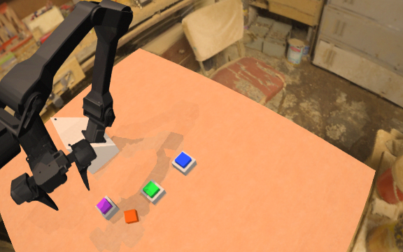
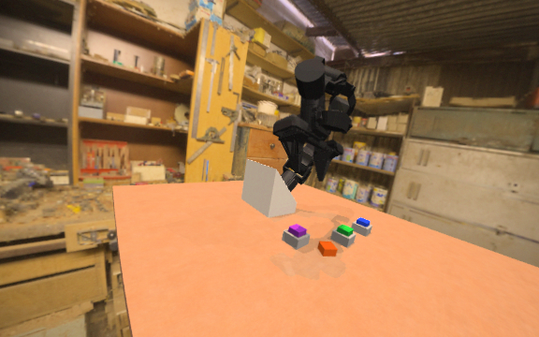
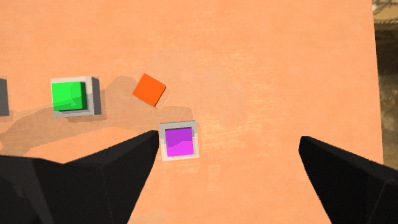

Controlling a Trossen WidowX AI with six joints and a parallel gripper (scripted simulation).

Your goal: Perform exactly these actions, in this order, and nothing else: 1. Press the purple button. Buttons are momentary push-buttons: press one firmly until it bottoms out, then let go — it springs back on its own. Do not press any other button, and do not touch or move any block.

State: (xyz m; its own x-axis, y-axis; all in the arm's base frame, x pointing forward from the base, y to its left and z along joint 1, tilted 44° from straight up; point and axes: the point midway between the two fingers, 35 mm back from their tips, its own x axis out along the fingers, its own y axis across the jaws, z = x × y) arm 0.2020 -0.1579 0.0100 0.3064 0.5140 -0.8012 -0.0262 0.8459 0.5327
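My gripper tip is now 2 cm past the purple button, 2 cm to the right of it and 14 cm above it. From my gripper tip the other things lie so: orange block 4 cm ahead, 6 cm to the left, 16 cm below; blue button 2 cm ahead, 27 cm to the left, 14 cm below; green button 3 cm ahead, 16 cm to the left, 14 cm below.
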